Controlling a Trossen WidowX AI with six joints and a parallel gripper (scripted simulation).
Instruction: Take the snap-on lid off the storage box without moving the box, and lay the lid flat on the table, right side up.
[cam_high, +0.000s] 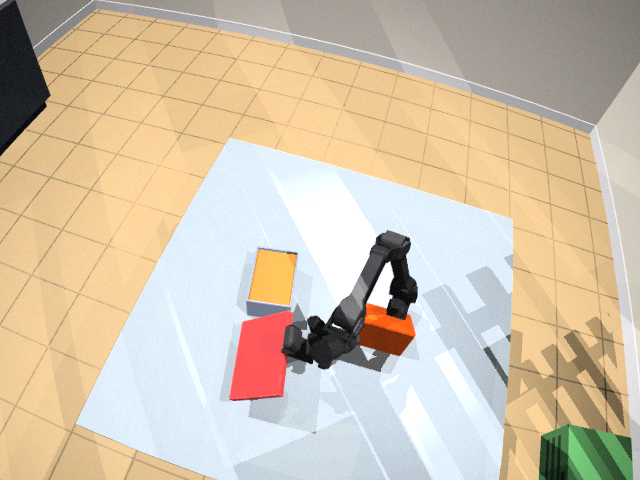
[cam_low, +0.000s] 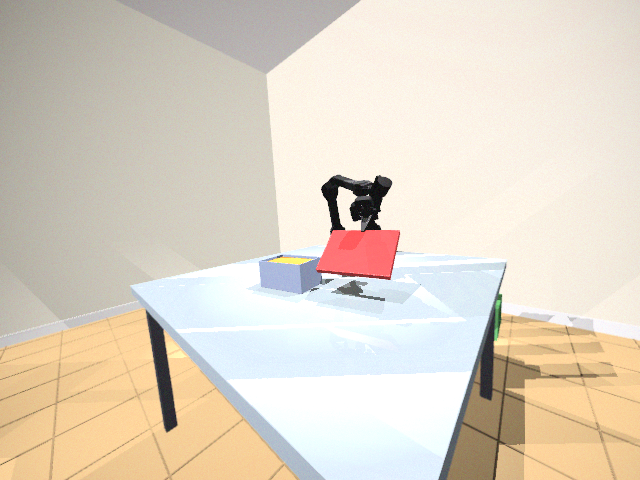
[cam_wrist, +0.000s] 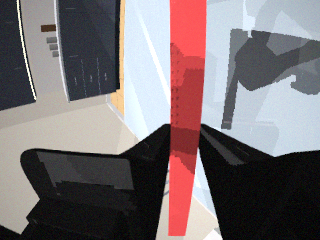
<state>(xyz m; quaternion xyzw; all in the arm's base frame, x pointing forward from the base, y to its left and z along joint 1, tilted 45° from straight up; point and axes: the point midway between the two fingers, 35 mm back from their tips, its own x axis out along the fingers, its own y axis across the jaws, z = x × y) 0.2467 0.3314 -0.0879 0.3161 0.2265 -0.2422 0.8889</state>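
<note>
Now: the red lid 60 mm ahead of my gripper tip, 50 mm below it and 20 mm to the left of it. Round my gripper tip: grey-blue storage box (270 mm to the right, 150 mm below, 140 mm ahead).
</note>
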